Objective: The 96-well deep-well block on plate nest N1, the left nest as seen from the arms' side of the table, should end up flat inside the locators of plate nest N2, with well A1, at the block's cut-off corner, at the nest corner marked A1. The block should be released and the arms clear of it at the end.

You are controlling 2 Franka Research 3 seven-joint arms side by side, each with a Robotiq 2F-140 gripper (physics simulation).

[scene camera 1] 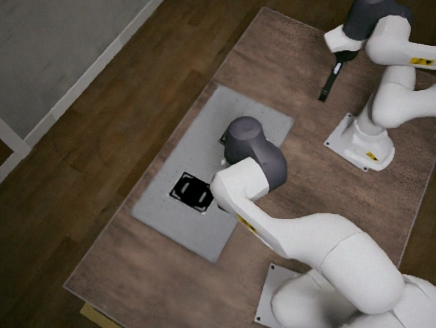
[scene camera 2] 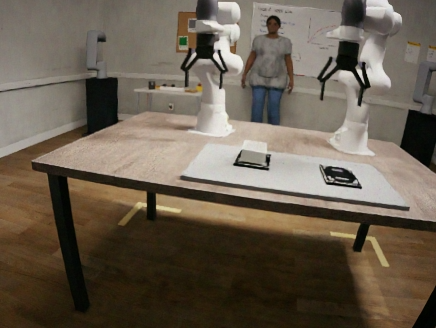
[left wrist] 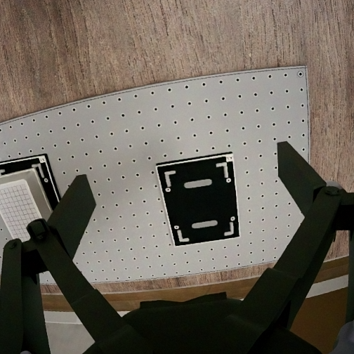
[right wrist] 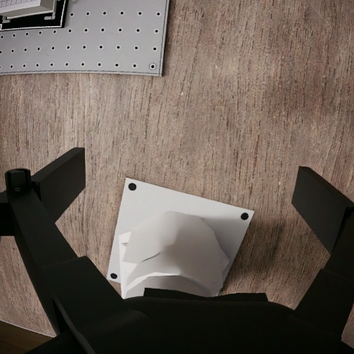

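Note:
The white deep-well block (scene camera 2: 254,157) (left wrist: 17,200) (right wrist: 27,6) sits on black nest N2 (scene camera 2: 269,160) (left wrist: 49,186) (right wrist: 30,23). It looks roughly level; whether it is fully inside the locators, and its cut-off corner, I cannot tell. In scene camera 1 my left arm hides it. The A1 mark (left wrist: 42,158) of N2 shows beside a corner in the left wrist view. Nest N1 (scene camera 1: 192,192) (scene camera 2: 340,175) (left wrist: 200,205) is empty. My left gripper (scene camera 2: 341,101) (left wrist: 182,174) is open, high above the plate near N1. My right gripper (scene camera 2: 204,86) (right wrist: 191,176) is open, high above the table, away from both nests.
The grey perforated plate (scene camera 1: 165,220) (scene camera 2: 295,172) (left wrist: 125,150) (right wrist: 110,40) carries both nests on the wooden table (scene camera 1: 135,250) (scene camera 2: 115,155). The right wrist view shows an arm's white base plate (right wrist: 230,217). A person (scene camera 2: 270,60) stands behind the table in scene camera 2.

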